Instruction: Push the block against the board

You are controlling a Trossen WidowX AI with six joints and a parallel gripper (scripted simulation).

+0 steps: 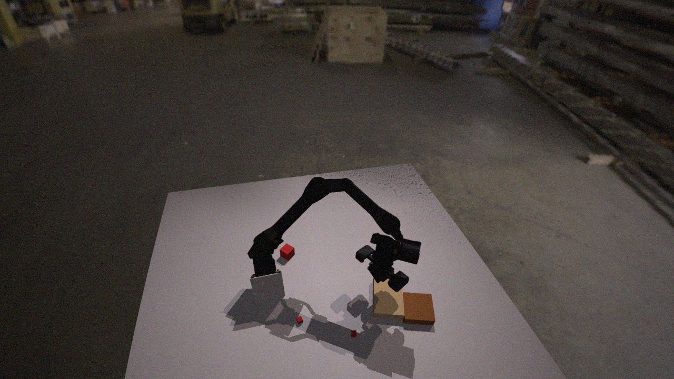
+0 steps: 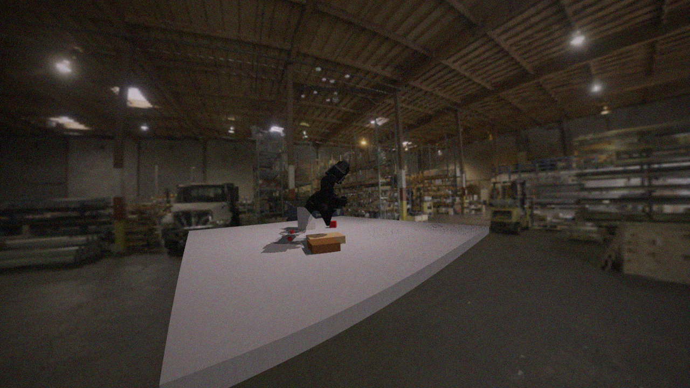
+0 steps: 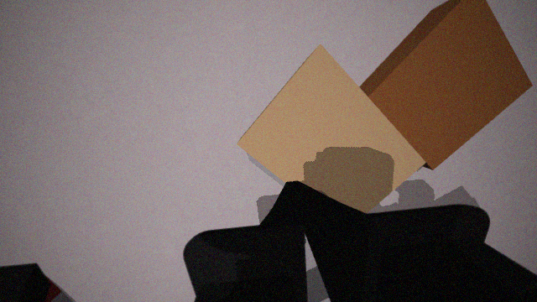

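My gripper tip is now 2 cm short of the tan board, 4 cm to the left of it and 5 cm above it. Also, from my gripper tip: square block (10 cm ahead, 12 cm to the right, 5 cm below); then red cube (25 cm behind, 27 cm to the left, 5 cm below).
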